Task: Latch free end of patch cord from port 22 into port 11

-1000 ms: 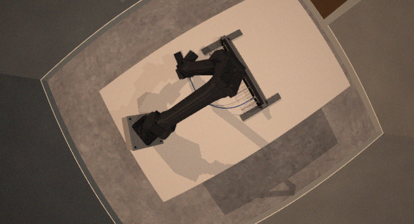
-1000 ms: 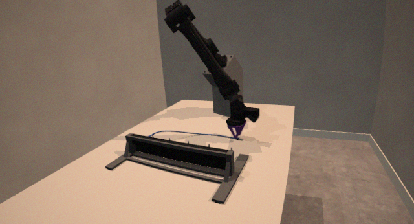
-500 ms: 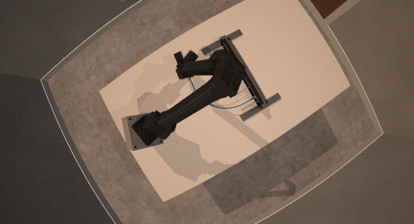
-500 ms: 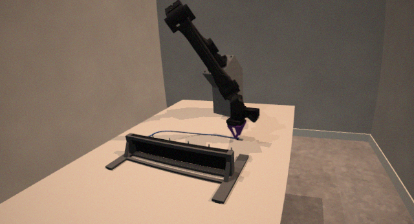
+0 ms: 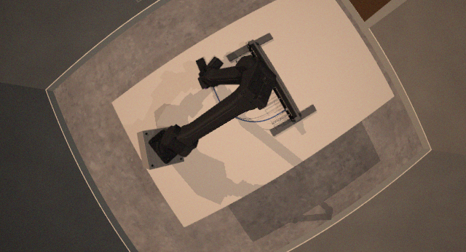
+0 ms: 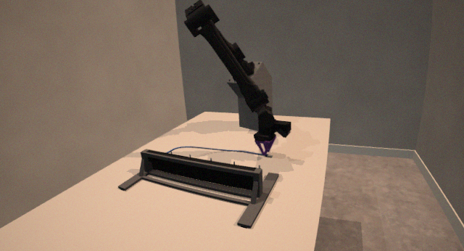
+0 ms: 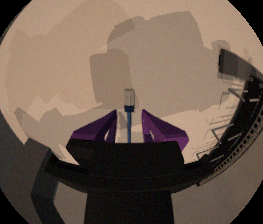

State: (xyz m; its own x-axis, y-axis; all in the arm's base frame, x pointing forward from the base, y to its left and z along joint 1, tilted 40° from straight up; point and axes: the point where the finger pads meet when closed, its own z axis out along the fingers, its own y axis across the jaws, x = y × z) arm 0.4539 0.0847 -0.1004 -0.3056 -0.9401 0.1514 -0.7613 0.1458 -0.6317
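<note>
Right now the plug is 1 cm ahead of my hand, 2 cm to the left of it and 2 cm below it.
</note>
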